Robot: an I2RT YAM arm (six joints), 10 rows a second.
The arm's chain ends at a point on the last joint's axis. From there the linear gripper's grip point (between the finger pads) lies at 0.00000 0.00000 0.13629 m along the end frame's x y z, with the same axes.
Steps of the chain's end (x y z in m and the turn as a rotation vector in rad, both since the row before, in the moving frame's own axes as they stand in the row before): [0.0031 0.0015 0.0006 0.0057 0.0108 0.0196]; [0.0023 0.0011 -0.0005 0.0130 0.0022 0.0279]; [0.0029 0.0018 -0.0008 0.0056 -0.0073 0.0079]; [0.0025 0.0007 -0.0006 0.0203 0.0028 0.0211]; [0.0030 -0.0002 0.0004 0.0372 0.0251 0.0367]
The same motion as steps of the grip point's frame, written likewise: [0.0046 0.0007 0.0006 0.0057 0.0108 0.0196]; [0.0026 -0.0007 -0.0005 0.0130 0.0022 0.0279]; [0.0019 0.0010 -0.0008 0.0056 -0.0073 0.0079]; [0.0029 -0.0021 -0.0006 0.0203 0.0028 0.0211]; [0.0065 -0.0052 0.0003 0.0372 0.0251 0.0367]
